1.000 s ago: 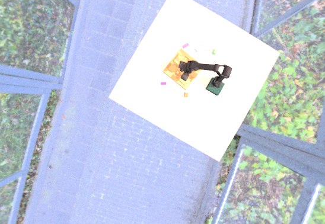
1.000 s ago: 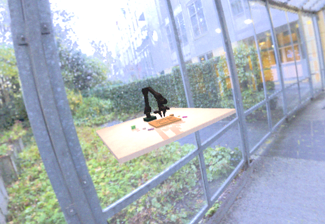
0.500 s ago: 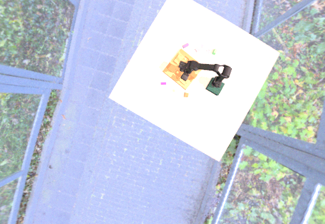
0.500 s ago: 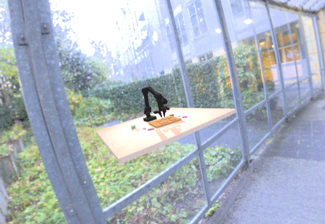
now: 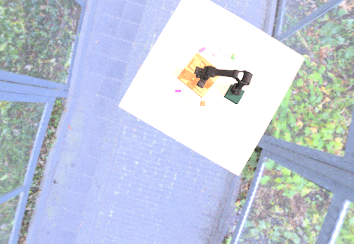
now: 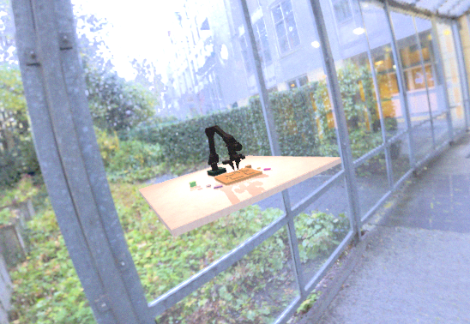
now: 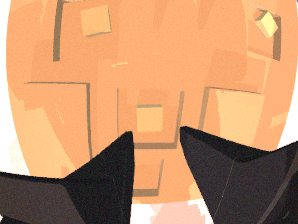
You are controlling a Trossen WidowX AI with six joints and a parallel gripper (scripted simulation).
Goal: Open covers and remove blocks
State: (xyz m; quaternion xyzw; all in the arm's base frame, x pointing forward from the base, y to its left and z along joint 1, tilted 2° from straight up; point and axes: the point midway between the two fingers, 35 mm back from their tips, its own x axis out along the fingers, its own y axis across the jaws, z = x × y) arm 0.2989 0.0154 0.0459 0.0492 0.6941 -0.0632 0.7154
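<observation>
Now: gripper tip 6 cm short of the puzzle board, 2 cm to the left of it and 3 cm above it. Also, from my gripper tip: lilac block (11 cm ahead, 26 cm to the right, 4 cm below); then green block (18 cm behind, 31 cm to the right, 3 cm below); then pink block (17 cm ahead, 18 cm to the left, 4 cm below).
</observation>
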